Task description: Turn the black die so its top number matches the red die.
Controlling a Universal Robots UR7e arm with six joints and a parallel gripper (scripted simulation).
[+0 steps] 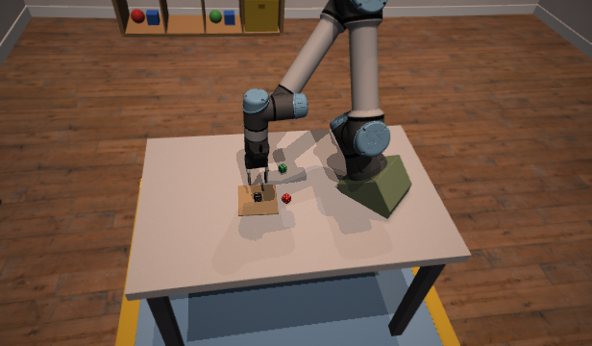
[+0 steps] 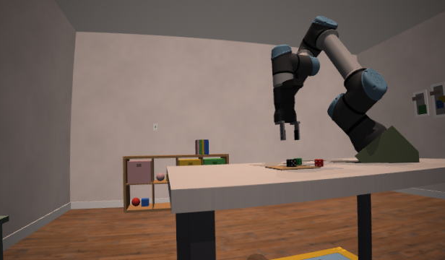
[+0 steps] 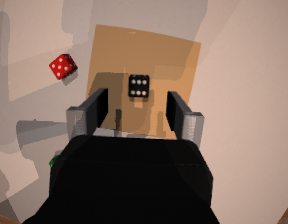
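Right now my hand is 10 cm above the black die. Also, from my hand: red die 10 cm below, 9 cm behind, 4 cm to the left; green die 15 cm behind, 10 cm to the right, 10 cm below; tan mat 11 cm below.
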